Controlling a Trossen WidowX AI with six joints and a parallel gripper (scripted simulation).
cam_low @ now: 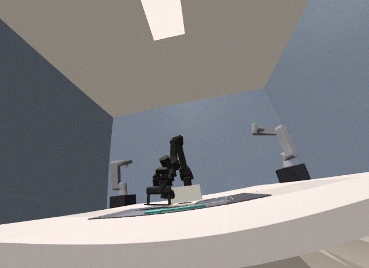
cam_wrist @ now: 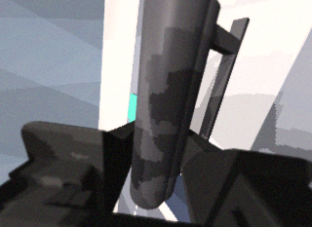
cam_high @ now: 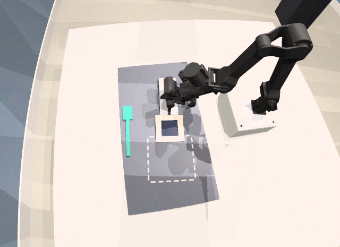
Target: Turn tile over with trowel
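My gripper tip is now 100 mm to the right of the tile, 50 mm above it and 30 mm past it. Round my gripper tip: dark-handled float (30 mm behind, 10 mm below); teal trowel (140 mm ahead, 90 mm to the left, 50 mm below).
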